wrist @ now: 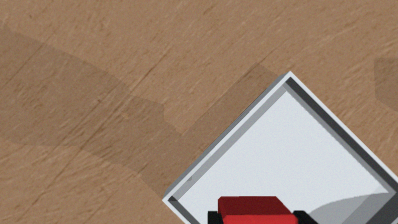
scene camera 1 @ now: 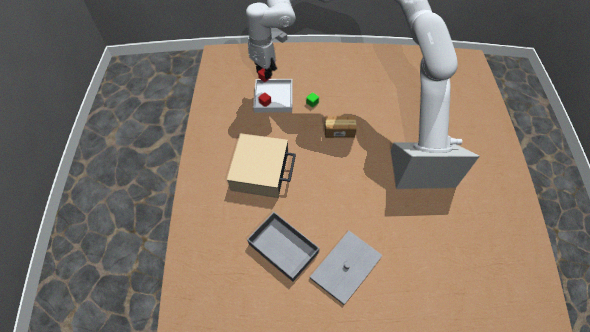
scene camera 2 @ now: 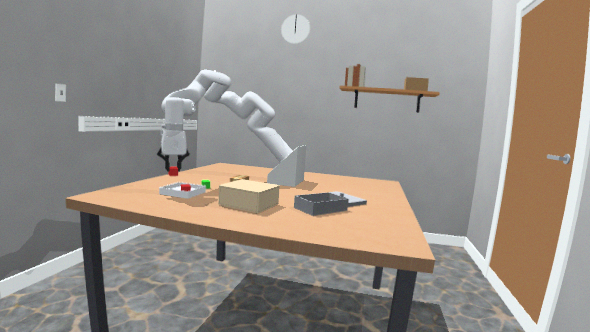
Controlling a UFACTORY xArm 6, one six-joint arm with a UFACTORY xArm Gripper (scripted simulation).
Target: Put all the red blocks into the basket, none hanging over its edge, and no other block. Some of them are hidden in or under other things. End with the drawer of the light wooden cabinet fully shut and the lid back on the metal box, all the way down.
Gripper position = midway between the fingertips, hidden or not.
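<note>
I can see my gripper (scene camera 2: 173, 170), and there's a light wooden cabinet (scene camera 1: 258, 165), which also shows in scene camera 2 (scene camera 2: 252, 196), but in the wrist view the light wooden cabinet is out of frame. I see a white basket (scene camera 1: 280, 90), and the white basket shows in the wrist view (wrist: 287, 143) too. There's also a metal box (scene camera 1: 290, 251), and the metal box shows in scene camera 2 (scene camera 2: 315, 204), but in the wrist view the metal box is out of frame.
</note>
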